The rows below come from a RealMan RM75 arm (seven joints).
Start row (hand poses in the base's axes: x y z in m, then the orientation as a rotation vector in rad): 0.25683 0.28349 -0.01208 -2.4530 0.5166 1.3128
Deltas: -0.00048 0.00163 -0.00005 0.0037 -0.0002 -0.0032; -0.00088 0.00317 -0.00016 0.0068 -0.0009 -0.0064; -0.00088 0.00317 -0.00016 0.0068 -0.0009 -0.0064; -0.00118 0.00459 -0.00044 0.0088 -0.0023 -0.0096; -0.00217 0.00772 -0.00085 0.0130 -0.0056 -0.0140; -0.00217 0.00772 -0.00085 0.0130 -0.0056 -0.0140; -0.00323 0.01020 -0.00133 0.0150 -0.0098 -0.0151; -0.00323 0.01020 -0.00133 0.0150 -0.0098 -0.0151; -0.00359 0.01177 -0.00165 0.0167 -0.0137 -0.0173; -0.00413 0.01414 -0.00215 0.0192 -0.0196 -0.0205; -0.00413 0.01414 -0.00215 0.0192 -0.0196 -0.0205; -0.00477 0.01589 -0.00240 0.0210 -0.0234 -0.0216
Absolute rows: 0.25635 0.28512 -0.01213 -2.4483 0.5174 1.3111; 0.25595 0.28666 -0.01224 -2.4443 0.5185 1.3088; 0.25595 0.28666 -0.01224 -2.4443 0.5185 1.3088; 0.25565 0.28808 -0.01252 -2.4416 0.5203 1.3056; 0.25466 0.29121 -0.01293 -2.4375 0.5213 1.2994; 0.25466 0.29121 -0.01293 -2.4375 0.5213 1.2994; 0.25360 0.29369 -0.01341 -2.4375 0.5200 1.2935; 0.25360 0.29369 -0.01341 -2.4375 0.5200 1.2935; 0.25324 0.29526 -0.01373 -2.4369 0.5202 1.2875; 0.25270 0.29763 -0.01423 -2.4361 0.5205 1.2786; 0.25270 0.29763 -0.01423 -2.4361 0.5205 1.2786; 0.25206 0.29938 -0.01448 -2.4360 0.5194 1.2732
